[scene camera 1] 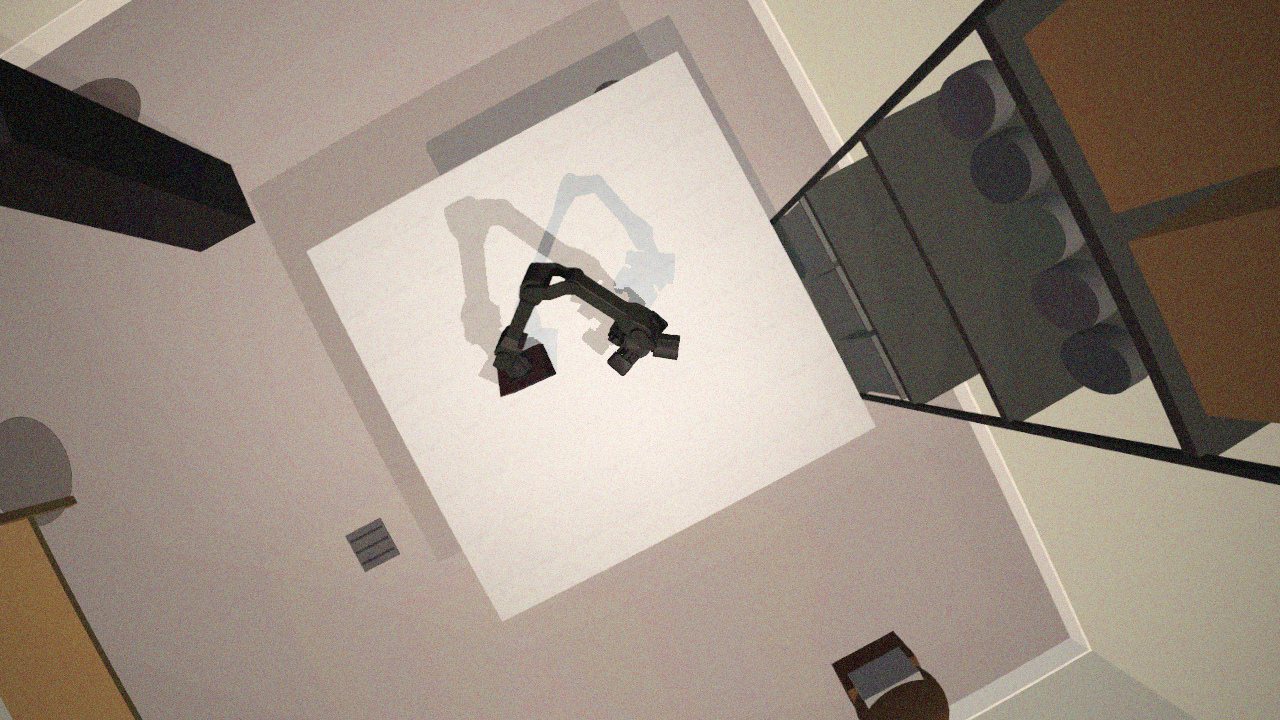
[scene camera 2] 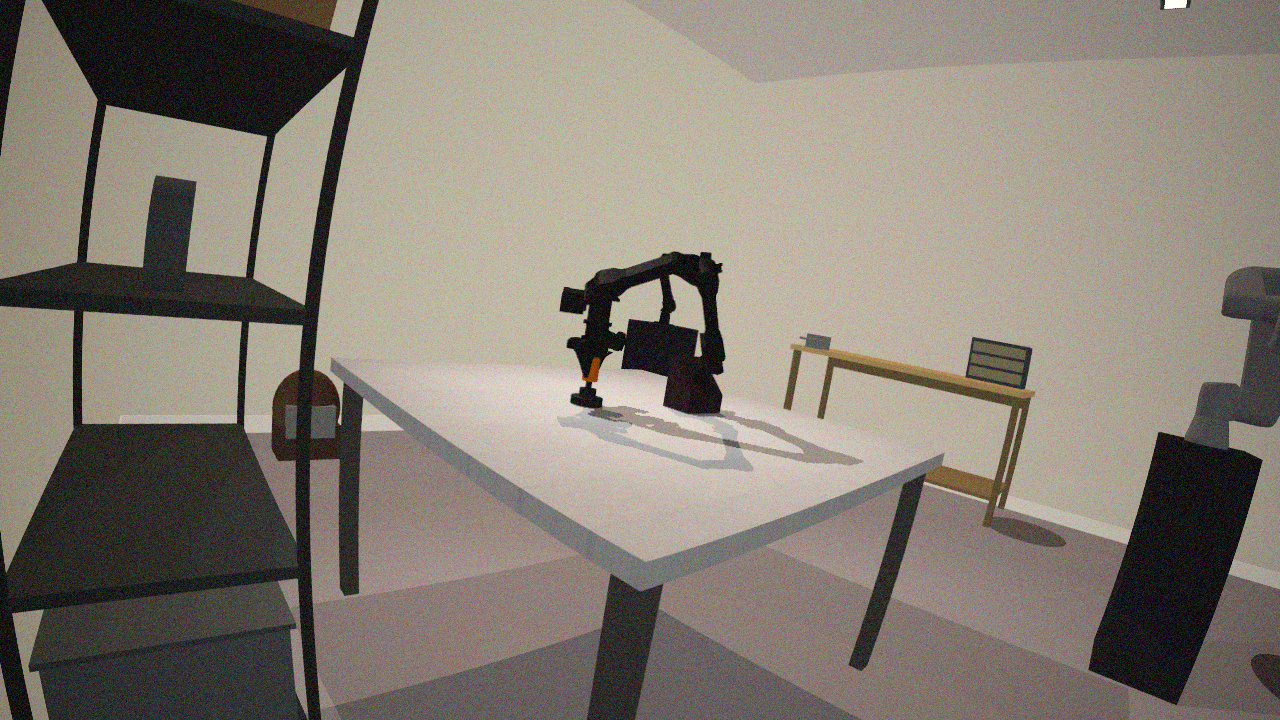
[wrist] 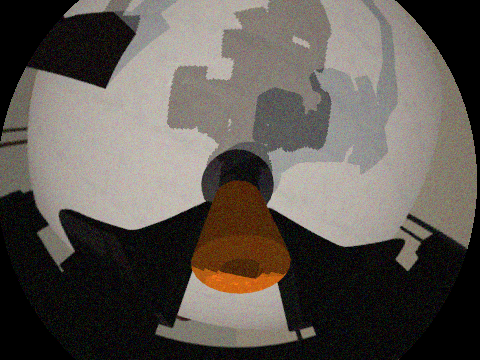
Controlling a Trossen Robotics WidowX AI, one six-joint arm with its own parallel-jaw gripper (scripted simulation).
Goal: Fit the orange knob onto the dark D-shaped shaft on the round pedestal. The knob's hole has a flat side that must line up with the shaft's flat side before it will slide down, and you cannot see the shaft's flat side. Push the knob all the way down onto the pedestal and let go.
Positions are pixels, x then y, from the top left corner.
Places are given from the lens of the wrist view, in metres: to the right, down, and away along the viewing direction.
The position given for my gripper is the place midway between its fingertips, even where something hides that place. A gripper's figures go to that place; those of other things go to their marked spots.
my gripper [wrist: 238, 210]: 0.00, 0.02, 0.09
orange knob [wrist: 240, 250]: 0.00, 0.02, 0.04
dark round pedestal [wrist: 234, 165]: 0.00, -0.02, 0.14
The marked spots on the dark round pedestal and the orange knob are 0.10 m apart.
